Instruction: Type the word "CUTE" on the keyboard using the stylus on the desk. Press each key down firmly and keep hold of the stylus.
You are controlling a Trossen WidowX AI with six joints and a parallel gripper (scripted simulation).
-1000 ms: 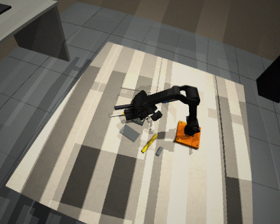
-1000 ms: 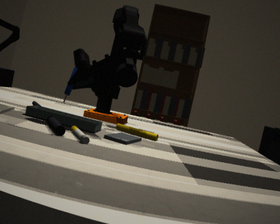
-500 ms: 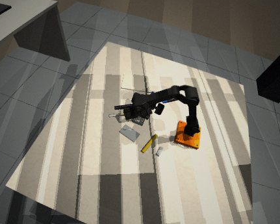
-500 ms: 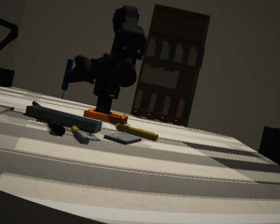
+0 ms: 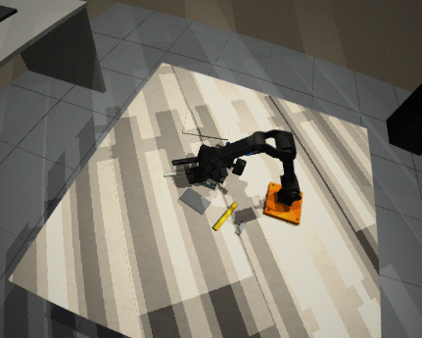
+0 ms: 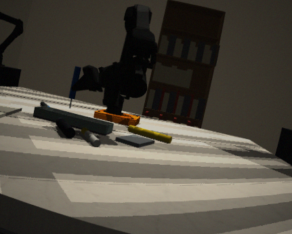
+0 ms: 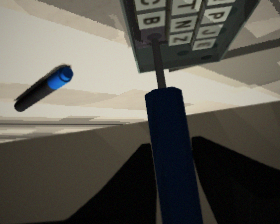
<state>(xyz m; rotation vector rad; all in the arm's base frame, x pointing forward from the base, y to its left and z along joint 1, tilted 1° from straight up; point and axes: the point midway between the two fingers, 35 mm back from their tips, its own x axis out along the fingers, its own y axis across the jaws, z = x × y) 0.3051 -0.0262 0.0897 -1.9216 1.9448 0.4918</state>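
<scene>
Now: gripper tip 150 mm short of the black cylinder, 80 mm above it and 60 mm to the right of it. From my gripper tip the other things lie so: white-and-yellow marker: 150 mm ahead, 120 mm to the left, 90 mm below; then blue stylus: 10 mm below; then flat grey pad: 210 mm to the left, 90 mm below, 40 mm ahead.
</scene>
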